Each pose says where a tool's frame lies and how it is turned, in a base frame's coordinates. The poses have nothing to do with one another.
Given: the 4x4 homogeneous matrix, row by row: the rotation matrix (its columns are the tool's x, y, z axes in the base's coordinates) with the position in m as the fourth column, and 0 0 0 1 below. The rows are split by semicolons.
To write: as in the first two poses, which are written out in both.
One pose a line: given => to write
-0.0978, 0.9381, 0.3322, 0.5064; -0.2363, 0.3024, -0.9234, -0.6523; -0.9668, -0.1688, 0.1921, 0.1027; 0, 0, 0, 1 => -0.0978, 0.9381, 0.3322; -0.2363, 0.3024, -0.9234; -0.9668, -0.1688, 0.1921; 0.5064, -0.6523, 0.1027
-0.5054, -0.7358, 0.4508, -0.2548; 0.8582, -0.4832, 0.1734, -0.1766; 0.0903, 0.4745, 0.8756, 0.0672; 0, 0, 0, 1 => -0.5054, -0.7358, 0.4508; 0.8582, -0.4832, 0.1734; 0.0903, 0.4745, 0.8756; -0.2548, -0.1766, 0.0672
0.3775, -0.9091, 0.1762, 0.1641; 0.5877, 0.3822, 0.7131, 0.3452; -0.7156, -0.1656, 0.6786, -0.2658; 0, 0, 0, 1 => 0.3775, -0.9091, 0.1762; 0.5877, 0.3822, 0.7131; -0.7156, -0.1656, 0.6786; 0.1641, 0.3452, -0.2658
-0.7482, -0.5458, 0.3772, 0.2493; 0.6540, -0.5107, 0.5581, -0.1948; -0.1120, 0.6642, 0.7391, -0.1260; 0, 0, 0, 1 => -0.7482, -0.5458, 0.3772; 0.6540, -0.5107, 0.5581; -0.1120, 0.6642, 0.7391; 0.2493, -0.1948, -0.1260
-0.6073, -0.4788, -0.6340, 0.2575; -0.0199, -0.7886, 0.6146, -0.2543; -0.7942, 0.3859, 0.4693, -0.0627; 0, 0, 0, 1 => -0.6073, -0.4788, -0.6340; -0.0199, -0.7886, 0.6146; -0.7942, 0.3859, 0.4693; 0.2575, -0.2543, -0.0627
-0.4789, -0.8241, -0.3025, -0.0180; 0.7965, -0.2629, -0.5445, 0.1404; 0.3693, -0.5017, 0.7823, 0.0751; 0, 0, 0, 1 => -0.4789, -0.8241, -0.3025; 0.7965, -0.2629, -0.5445; 0.3693, -0.5017, 0.7823; -0.0180, 0.1404, 0.0751
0.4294, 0.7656, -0.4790, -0.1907; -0.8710, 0.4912, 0.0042, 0.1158; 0.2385, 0.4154, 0.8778, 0.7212; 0, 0, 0, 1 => 0.4294, 0.7656, -0.4790; -0.8710, 0.4912, 0.0042; 0.2385, 0.4154, 0.8778; -0.1907, 0.1158, 0.7212
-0.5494, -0.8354, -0.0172, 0.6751; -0.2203, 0.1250, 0.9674, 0.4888; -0.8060, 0.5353, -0.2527, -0.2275; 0, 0, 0, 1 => -0.5494, -0.8354, -0.0172; -0.2203, 0.1250, 0.9674; -0.8060, 0.5353, -0.2527; 0.6751, 0.4888, -0.2275
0.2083, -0.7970, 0.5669, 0.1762; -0.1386, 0.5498, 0.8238, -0.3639; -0.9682, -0.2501, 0.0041, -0.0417; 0, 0, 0, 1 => 0.2083, -0.7970, 0.5669; -0.1386, 0.5498, 0.8238; -0.9682, -0.2501, 0.0041; 0.1762, -0.3639, -0.0417
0.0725, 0.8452, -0.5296, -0.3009; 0.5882, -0.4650, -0.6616, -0.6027; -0.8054, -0.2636, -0.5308, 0.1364; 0, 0, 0, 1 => 0.0725, 0.8452, -0.5296; 0.5882, -0.4650, -0.6616; -0.8054, -0.2636, -0.5308; -0.3009, -0.6027, 0.1364
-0.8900, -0.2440, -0.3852, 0.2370; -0.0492, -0.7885, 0.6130, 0.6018; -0.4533, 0.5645, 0.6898, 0.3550; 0, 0, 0, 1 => -0.8900, -0.2440, -0.3852; -0.0492, -0.7885, 0.6130; -0.4533, 0.5645, 0.6898; 0.2370, 0.6018, 0.3550
